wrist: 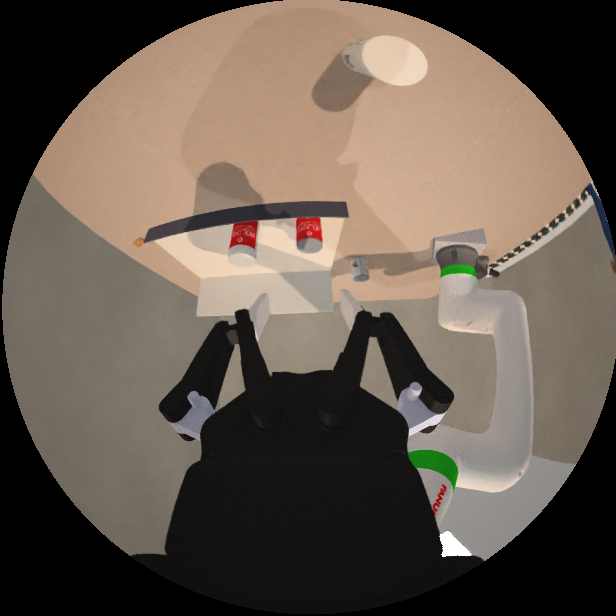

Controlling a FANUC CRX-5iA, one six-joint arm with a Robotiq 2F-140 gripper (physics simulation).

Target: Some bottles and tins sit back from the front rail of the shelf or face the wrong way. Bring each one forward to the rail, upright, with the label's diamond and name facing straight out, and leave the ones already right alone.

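Observation:
The wrist view is upside down. A pale shelf with a dark front rail sits ahead of me at mid-frame. Two red-labelled containers stand on it behind the rail: the left one and the right one. White print shows on both labels, too small to read. My gripper is open and empty. Its pale finger pads point at the shelf from some distance, touching nothing.
My own white arm with green rings curves along the right, its base beside the shelf. A small grey cylinder lies right of the shelf. A white cylinder stands far off. A striped cable runs at the right edge.

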